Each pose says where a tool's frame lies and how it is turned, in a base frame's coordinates. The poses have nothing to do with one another.
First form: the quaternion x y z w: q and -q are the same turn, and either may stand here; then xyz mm.
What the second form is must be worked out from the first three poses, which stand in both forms.
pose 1, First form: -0.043, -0.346, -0.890, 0.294, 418, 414, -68
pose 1, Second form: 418, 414, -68, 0.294, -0.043, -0.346, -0.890
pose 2, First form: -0.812, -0.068, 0.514, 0.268, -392, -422, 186
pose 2, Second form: -392, -422, 186, 0.268, -0.812, -0.068, 0.514
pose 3, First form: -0.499, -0.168, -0.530, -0.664, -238, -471, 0
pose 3, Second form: -238, -471, 0, 0.664, 0.499, 0.168, 0.530
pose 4, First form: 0.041, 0.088, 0.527, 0.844, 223, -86, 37
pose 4, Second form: 223, -86, 37, 0.844, 0.041, 0.088, 0.527
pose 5, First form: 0.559, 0.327, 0.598, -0.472, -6, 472, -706
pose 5, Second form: -6, 472, -706, 0.472, -0.559, -0.327, -0.598
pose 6, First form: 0.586, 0.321, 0.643, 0.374, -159, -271, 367
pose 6, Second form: -159, -271, 367, 0.374, 0.586, 0.321, 0.643
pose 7, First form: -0.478, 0.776, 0.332, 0.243, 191, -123, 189
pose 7, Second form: 191, -123, 189, 0.243, -0.478, 0.776, 0.332
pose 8, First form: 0.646, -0.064, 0.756, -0.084, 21, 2, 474
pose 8, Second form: 21, 2, 474, 0.084, -0.646, 0.064, -0.756
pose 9, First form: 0.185, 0.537, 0.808, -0.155, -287, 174, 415
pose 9, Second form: -287, 174, 415, 0.155, -0.185, -0.537, -0.808
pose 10, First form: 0.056, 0.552, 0.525, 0.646, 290, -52, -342
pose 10, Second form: 290, -52, -342, 0.646, 0.056, 0.552, 0.525
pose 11, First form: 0.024, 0.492, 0.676, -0.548, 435, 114, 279
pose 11, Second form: 435, 114, 279, 0.548, -0.024, -0.492, -0.676
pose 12, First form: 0.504, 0.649, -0.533, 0.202, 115, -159, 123
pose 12, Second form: 115, -159, 123, 0.202, 0.504, 0.649, -0.533
